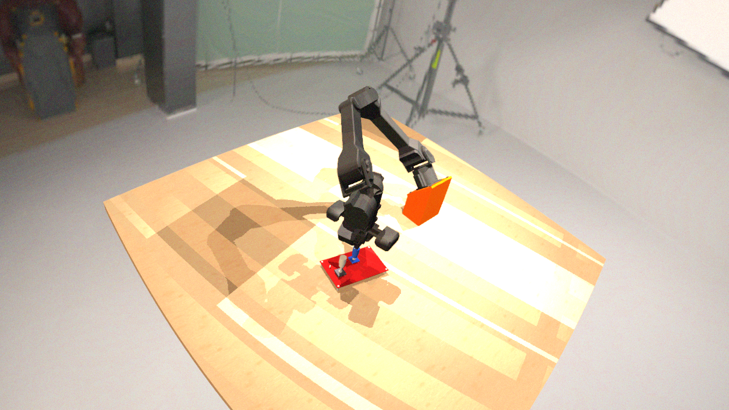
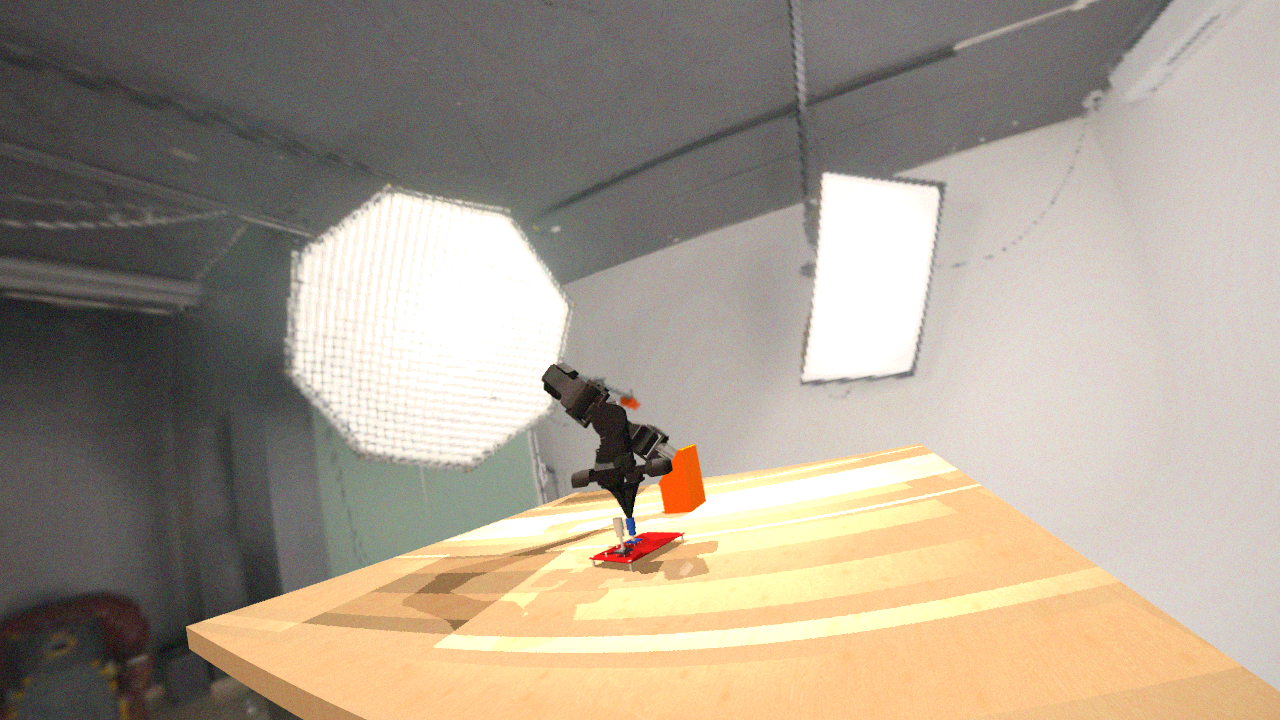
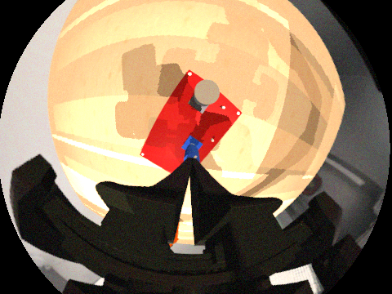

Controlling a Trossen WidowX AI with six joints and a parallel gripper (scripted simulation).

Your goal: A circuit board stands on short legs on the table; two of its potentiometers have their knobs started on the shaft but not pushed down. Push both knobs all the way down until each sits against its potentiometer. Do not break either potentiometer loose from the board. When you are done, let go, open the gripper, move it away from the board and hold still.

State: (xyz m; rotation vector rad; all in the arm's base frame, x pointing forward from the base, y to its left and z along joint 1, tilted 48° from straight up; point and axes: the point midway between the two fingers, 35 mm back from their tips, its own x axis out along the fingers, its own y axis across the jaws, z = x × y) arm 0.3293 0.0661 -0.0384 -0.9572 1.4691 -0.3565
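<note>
My gripper tip is 10 mm above the blue knob. The rest, counted from my gripper tip: blue potentiometer: 30 mm below; grey knob: 60 mm ahead, 20 mm to the left.
</note>
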